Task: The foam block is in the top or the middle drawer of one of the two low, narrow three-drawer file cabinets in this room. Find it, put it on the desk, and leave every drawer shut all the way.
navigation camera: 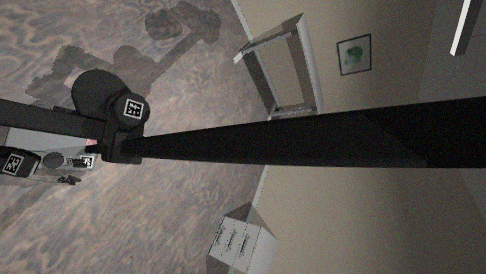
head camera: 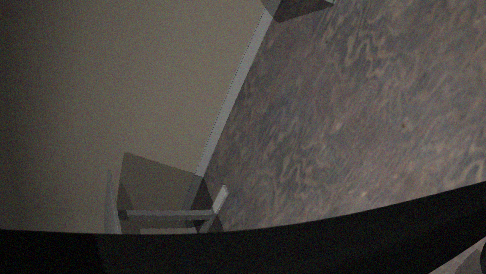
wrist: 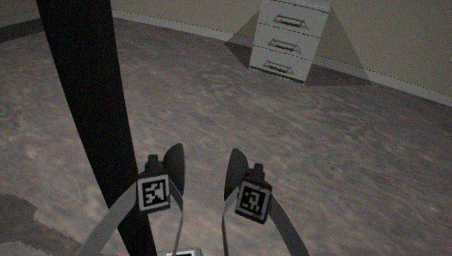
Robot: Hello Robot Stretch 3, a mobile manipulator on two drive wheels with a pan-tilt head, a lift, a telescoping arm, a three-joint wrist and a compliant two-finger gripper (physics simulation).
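Note:
A low white file cabinet (navigation camera: 239, 246) (wrist: 287, 42) with three drawers stands against the wall, at the bottom of the navigation view and the upper right of the wrist view. All three of its drawer fronts look flush. Its insides are hidden. My gripper (wrist: 205, 163) is open and empty, with its fingers apart above the floor, well away from the cabinet. The foam block does not show. A second cabinet does not show, and I cannot identify a desk.
An open grey frame-like piece (head camera: 170, 213) (navigation camera: 308, 65) stands by the wall. My black mast (head camera: 225, 250) (navigation camera: 300, 137) (wrist: 90, 75) blocks part of each view. A framed picture (navigation camera: 354, 54) hangs on the wall. The floor (head camera: 360, 110) meets a pale baseboard (head camera: 235, 87).

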